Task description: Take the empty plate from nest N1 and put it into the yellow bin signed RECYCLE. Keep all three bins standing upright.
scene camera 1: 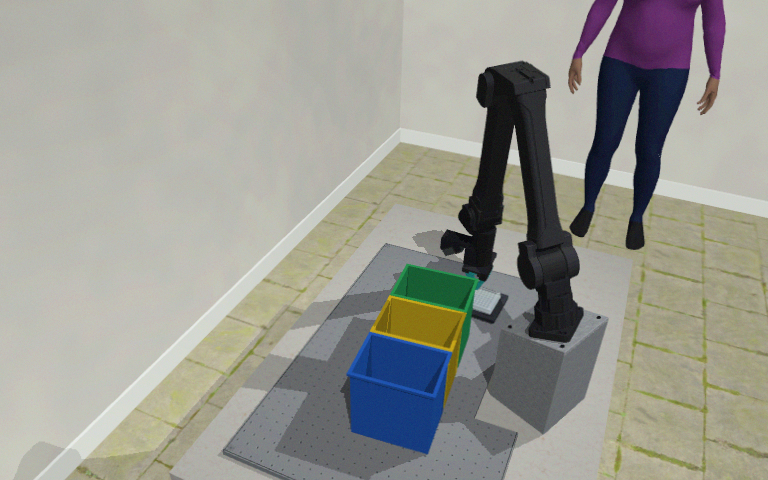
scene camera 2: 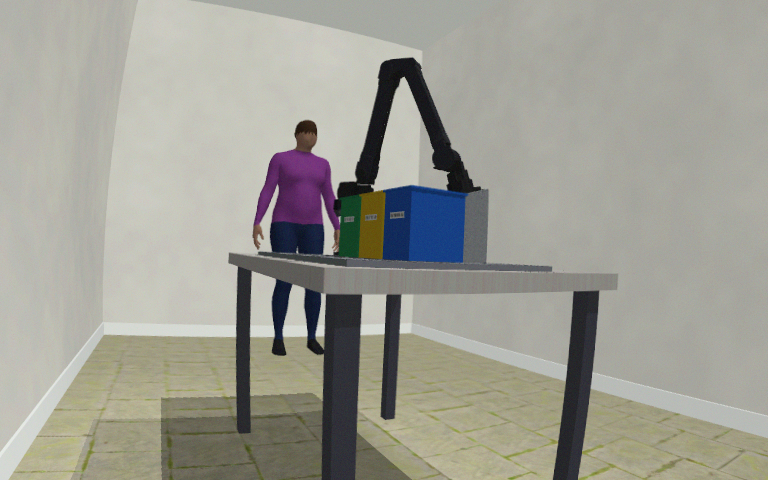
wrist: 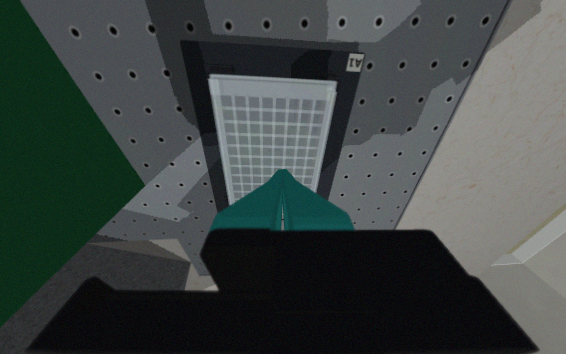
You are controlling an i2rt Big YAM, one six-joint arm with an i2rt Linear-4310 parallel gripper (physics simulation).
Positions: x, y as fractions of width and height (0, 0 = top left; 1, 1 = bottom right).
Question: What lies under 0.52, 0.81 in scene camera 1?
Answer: A blue bin.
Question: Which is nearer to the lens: the blue bin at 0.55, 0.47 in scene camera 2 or the green bin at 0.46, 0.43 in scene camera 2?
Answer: The blue bin.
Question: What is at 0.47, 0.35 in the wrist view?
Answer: A gridded plate.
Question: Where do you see a green bin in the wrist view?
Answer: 0.13, 0.50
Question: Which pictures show the green bin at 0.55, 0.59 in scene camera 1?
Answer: Scene camera 1, scene camera 2 and the wrist view: all of them.
